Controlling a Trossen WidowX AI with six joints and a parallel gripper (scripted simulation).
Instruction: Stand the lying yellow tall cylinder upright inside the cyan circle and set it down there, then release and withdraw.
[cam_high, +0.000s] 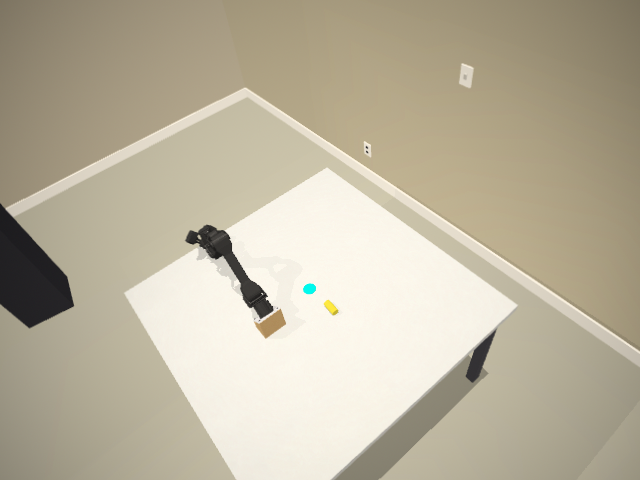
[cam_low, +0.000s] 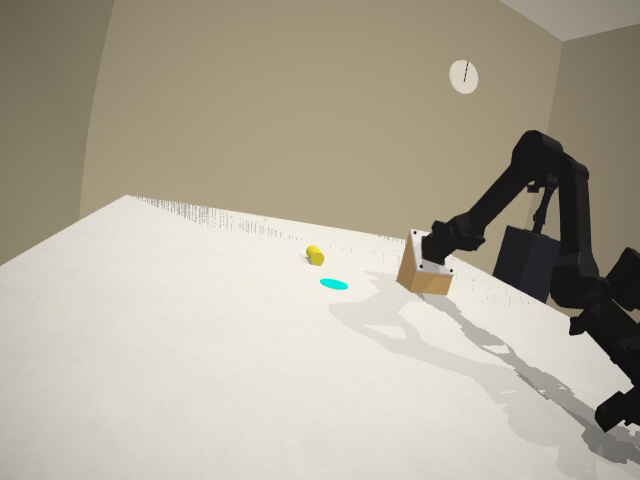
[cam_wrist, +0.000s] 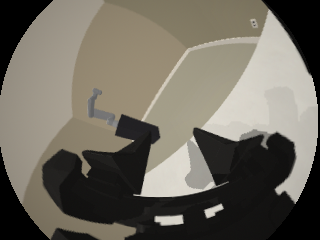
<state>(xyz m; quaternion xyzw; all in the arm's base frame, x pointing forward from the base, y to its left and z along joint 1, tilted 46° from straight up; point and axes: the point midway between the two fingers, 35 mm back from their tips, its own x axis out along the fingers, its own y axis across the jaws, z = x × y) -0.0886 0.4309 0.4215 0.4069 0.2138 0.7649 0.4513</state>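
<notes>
The yellow cylinder lies 72 cm to the right of my gripper tip, 36 cm ahead of it and 5 cm below it. Also, from my gripper tip: cyan circle: 57 cm to the right, 33 cm ahead, 7 cm below.
</notes>
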